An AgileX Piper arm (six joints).
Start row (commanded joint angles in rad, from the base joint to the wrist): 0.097 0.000 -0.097 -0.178 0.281 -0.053
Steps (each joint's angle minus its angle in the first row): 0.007 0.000 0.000 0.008 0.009 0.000; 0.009 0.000 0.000 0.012 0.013 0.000; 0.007 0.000 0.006 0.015 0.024 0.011; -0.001 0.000 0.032 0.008 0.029 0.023; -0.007 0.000 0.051 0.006 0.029 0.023; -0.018 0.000 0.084 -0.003 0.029 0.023; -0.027 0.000 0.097 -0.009 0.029 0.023
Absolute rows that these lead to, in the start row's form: 0.104 0.000 -0.097 -0.170 0.290 -0.053; 0.106 0.000 -0.097 -0.166 0.294 -0.053; 0.104 0.000 -0.091 -0.163 0.305 -0.042; 0.096 0.000 -0.065 -0.170 0.310 -0.030; 0.090 0.000 -0.046 -0.172 0.310 -0.030; 0.079 0.000 -0.013 -0.181 0.310 -0.030; 0.070 0.000 0.000 -0.187 0.310 -0.030
